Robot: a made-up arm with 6 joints. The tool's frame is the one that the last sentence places.
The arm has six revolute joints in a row. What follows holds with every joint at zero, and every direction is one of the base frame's.
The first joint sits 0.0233 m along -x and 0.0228 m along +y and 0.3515 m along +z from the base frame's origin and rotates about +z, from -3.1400 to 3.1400 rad.
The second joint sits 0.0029 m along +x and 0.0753 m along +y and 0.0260 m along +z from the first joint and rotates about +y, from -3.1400 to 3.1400 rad.
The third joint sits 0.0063 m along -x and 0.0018 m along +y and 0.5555 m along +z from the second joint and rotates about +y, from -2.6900 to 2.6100 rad.
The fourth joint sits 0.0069 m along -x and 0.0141 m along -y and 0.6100 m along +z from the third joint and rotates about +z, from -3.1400 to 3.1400 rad.
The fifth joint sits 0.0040 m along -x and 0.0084 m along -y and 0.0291 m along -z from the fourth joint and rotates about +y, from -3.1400 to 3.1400 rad.
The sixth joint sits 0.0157 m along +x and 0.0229 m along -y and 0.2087 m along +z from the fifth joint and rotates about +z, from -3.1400 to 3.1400 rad.
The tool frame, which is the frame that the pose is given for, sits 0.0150 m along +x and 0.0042 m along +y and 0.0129 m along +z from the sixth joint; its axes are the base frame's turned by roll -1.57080, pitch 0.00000 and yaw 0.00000 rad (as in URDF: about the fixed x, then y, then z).
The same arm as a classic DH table. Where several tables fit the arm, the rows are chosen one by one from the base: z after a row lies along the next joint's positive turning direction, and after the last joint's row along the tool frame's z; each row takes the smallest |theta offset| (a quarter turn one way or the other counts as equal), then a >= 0, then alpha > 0; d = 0 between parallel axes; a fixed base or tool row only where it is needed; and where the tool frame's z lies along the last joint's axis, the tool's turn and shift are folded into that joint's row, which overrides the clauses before.
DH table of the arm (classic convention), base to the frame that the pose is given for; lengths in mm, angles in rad. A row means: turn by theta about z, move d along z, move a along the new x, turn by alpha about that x. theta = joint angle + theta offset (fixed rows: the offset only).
base (fixed): a -32.6; alpha 0; d 0; theta0 -0.7746
joint 1: a 2.9; alpha -1.5708; d 377.5; theta0 0.7746
joint 2: a -555.5; alpha 0; d 0; theta0 1.5595
joint 3: a -6.9; alpha 1.5708; d 63; theta0 -1.5595
joint 4: a -4; alpha -1.5708; d 580.9; theta0 0
joint 5: a 15.7; alpha 1.5708; d -31.3; theta0 0
joint 6: a 15; alpha -1.5708; d 221.6; theta0 0
tool (fixed): a 0; alpha 0; d 4.2; theta0 0
Joint limits (rad, base to tool): -3.14..3.14 -3.14..3.14 -2.69..2.61 -3.14..3.14 -3.14..3.14 -3.14..3.14

